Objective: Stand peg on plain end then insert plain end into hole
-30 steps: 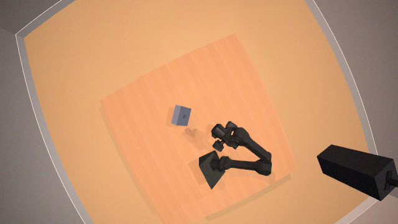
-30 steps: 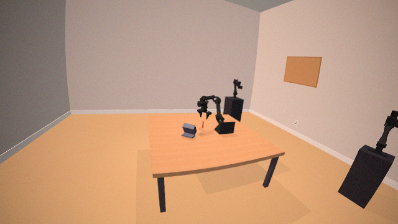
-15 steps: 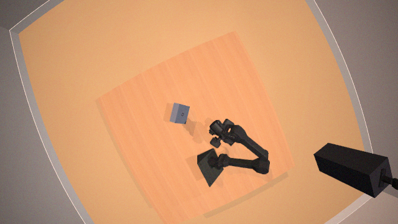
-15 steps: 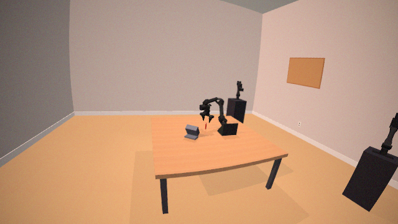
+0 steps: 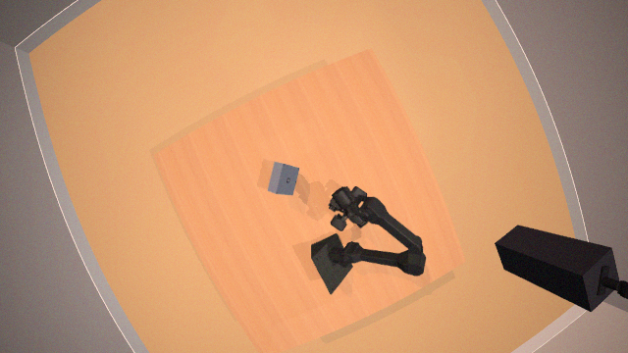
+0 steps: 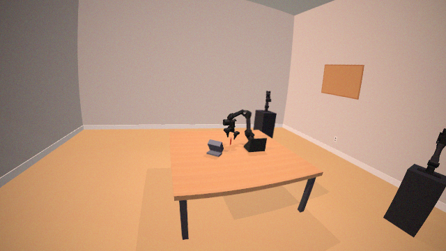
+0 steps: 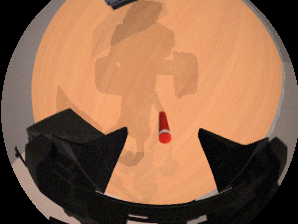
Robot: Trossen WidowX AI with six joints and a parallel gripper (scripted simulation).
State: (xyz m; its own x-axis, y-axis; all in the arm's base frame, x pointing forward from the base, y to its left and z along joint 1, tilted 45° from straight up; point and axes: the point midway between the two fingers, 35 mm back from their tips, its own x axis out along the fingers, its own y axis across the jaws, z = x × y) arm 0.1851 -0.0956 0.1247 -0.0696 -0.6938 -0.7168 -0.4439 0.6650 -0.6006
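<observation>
My gripper tip is 1 cm above the red peg. Round my gripper tip: sloped panel (24 cm ahead, 18 cm to the left).
</observation>
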